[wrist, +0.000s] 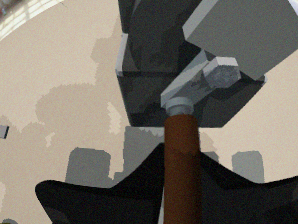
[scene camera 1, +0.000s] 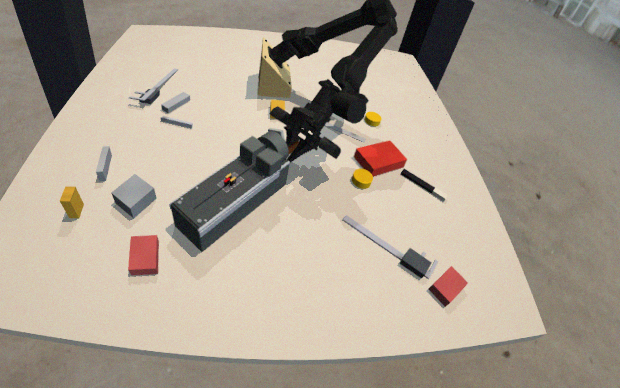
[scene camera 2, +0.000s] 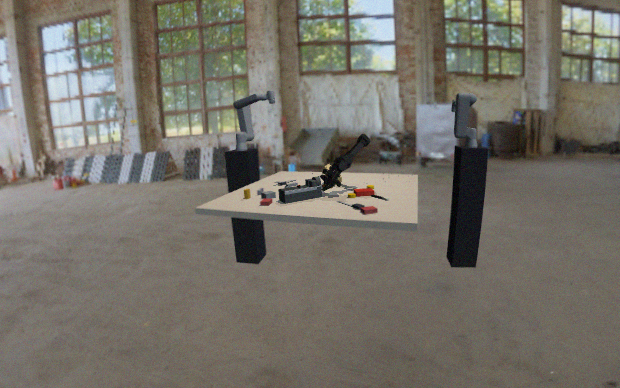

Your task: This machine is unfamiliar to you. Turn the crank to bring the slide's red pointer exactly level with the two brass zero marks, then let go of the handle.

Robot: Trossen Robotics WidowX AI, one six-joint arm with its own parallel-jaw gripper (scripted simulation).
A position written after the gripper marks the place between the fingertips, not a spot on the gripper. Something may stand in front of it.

In view: the gripper (scene camera 1: 284,161), a grey caliper-like tool (scene camera 1: 418,264) and a dark grey machine (scene camera 2: 312,189).
The gripper also shows in the wrist view (wrist: 173,149).
